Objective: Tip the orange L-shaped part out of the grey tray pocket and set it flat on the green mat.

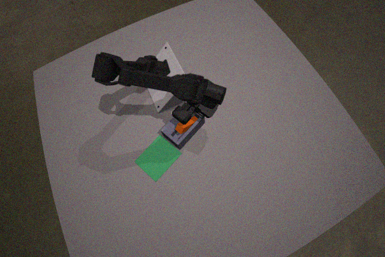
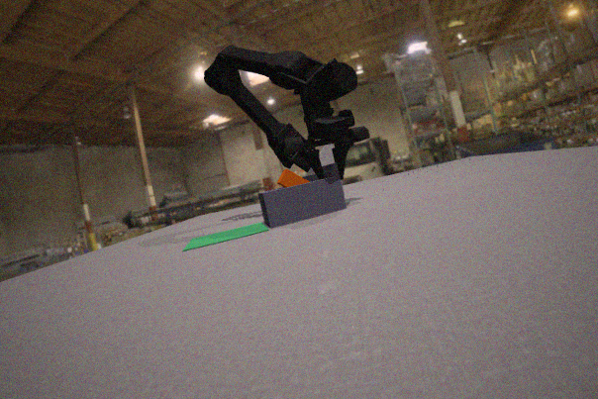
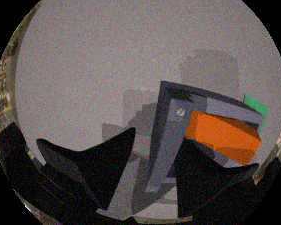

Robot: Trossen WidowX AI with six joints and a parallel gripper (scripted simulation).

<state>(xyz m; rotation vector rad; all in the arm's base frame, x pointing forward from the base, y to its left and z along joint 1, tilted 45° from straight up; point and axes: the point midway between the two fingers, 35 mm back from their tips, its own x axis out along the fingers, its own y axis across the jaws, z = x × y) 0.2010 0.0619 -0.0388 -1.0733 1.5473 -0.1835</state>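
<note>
Now: the orange L-shaped part 2 cm ahead of my gripper tip, 5 cm to the right of it and 1 cm below it. The rest, counted from my gripper tip: green mat: 12 cm ahead, 20 cm to the right, 7 cm below.
</note>
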